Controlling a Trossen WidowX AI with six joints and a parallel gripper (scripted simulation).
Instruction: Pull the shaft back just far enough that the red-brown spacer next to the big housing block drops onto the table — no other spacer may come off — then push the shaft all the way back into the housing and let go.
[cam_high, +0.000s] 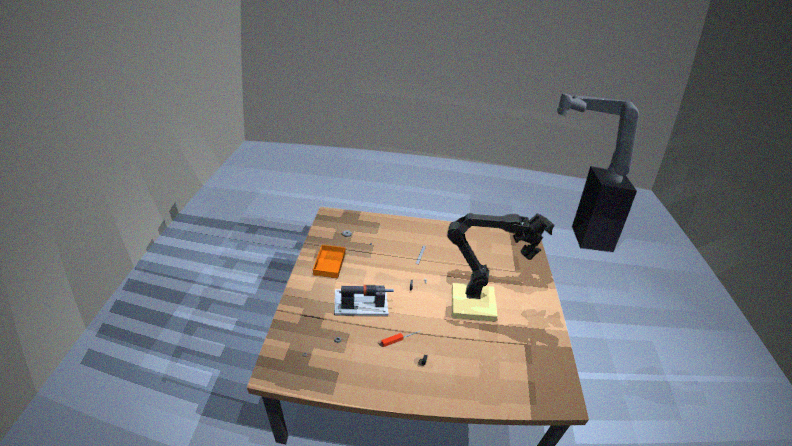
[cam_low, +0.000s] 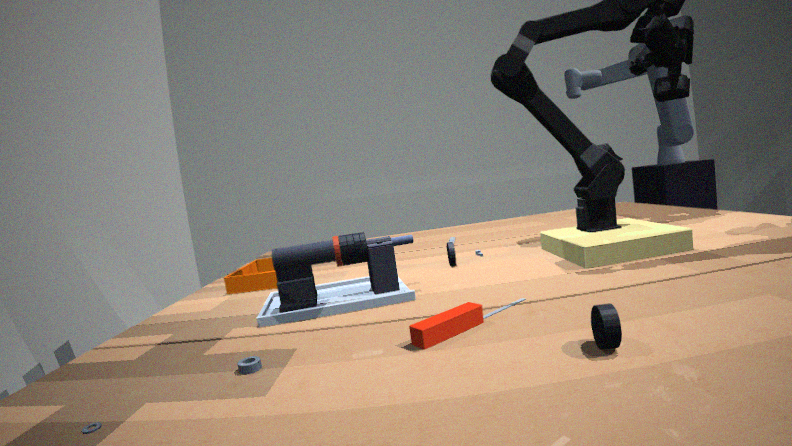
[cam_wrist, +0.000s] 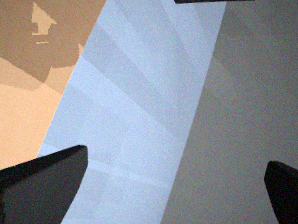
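My gripper tip is 74 cm short of the shaft, 24 cm above it and 18 cm to the right of it. From my gripper tip the other things lie so: orange tray (97 cm ahead, 31 cm below, 6 cm to the right); then red-brown spacer (76 cm ahead, 24 cm below, 18 cm to the left); then dark spacer (74 cm ahead, 24 cm below, 18 cm to the left).
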